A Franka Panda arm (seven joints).
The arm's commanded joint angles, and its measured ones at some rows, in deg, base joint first. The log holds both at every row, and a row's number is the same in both.
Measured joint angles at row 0: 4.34 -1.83 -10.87 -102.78 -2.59 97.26 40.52
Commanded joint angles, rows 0 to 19: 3.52 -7.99 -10.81 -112.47 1.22 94.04 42.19; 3.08 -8.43 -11.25 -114.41 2.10 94.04 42.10; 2.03 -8.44 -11.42 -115.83 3.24 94.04 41.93; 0.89 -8.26 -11.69 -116.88 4.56 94.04 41.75; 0.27 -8.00 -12.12 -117.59 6.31 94.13 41.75; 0.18 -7.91 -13.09 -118.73 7.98 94.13 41.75; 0.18 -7.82 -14.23 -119.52 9.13 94.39 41.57; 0.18 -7.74 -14.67 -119.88 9.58 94.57 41.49; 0.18 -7.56 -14.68 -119.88 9.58 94.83 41.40; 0.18 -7.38 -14.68 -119.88 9.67 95.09 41.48; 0.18 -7.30 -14.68 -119.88 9.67 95.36 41.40; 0.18 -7.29 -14.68 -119.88 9.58 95.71 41.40; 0.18 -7.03 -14.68 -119.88 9.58 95.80 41.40; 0.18 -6.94 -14.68 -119.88 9.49 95.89 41.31; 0.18 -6.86 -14.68 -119.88 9.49 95.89 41.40; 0.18 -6.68 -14.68 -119.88 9.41 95.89 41.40; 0.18 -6.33 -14.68 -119.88 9.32 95.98 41.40; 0.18 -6.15 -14.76 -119.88 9.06 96.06 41.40; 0.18 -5.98 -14.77 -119.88 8.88 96.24 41.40; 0.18 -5.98 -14.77 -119.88 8.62 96.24 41.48
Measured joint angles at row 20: 0.20 -6.17 -14.95 -119.44 8.79 94.95 41.18
